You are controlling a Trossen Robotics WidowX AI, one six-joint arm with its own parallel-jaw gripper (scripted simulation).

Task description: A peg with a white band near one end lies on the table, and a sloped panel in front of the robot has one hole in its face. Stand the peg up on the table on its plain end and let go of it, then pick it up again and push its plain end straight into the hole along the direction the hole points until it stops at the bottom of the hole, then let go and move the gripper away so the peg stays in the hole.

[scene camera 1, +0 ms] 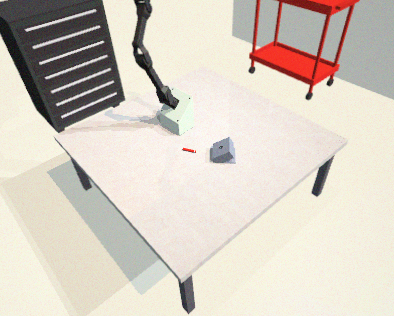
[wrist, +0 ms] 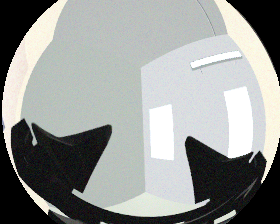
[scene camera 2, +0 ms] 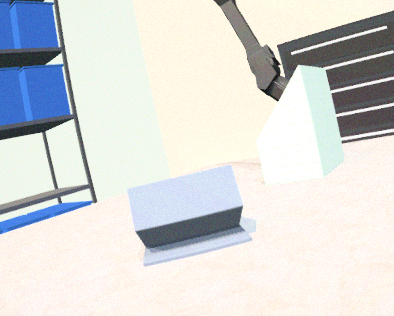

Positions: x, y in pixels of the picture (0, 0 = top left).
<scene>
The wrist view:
my gripper: 150, 135
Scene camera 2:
grey-blue sloped panel: 192, 204
</scene>
